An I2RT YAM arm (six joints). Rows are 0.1 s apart.
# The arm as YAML. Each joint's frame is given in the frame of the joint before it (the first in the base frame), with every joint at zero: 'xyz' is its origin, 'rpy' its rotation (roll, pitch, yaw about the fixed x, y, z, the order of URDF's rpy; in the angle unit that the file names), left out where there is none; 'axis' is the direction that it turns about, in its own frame. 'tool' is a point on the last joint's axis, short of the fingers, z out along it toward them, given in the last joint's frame.
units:
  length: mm
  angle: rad
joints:
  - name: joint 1
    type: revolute
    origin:
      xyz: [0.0, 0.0, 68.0]
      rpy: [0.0, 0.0, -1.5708]
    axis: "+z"
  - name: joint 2
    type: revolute
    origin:
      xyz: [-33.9, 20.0, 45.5]
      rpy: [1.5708, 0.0, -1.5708]
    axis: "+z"
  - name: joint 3
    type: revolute
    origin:
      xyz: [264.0, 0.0, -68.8]
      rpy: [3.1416, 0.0, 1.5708]
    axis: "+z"
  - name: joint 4
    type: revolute
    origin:
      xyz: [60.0, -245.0, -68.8]
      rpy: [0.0, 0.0, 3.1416]
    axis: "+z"
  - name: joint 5
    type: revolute
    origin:
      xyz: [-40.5, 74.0, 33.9]
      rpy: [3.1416, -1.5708, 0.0]
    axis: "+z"
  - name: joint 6
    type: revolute
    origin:
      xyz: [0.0, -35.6, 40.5]
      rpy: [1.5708, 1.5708, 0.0]
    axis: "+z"
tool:
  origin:
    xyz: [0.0, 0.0, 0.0]
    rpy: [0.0, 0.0, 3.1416]
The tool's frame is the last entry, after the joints.
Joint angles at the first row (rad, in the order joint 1, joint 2, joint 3, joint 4, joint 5, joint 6):
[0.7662 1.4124 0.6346 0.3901 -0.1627 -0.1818]
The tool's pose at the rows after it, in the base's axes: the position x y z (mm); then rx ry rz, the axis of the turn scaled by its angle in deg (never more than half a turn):
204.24 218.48 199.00 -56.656 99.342 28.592
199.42 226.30 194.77 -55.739 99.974 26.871
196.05 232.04 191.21 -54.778 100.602 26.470
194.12 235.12 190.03 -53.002 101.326 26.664
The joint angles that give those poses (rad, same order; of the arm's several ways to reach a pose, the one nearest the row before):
[0.8089 1.4353 0.6342 0.4084 -0.0852 -0.1707]
[0.8459 1.4563 0.6342 0.4251 -0.0216 -0.1570]
[0.8711 1.4746 0.6342 0.4412 0.0154 -0.1364]
[0.8856 1.4830 0.6342 0.4530 0.0425 -0.1066]

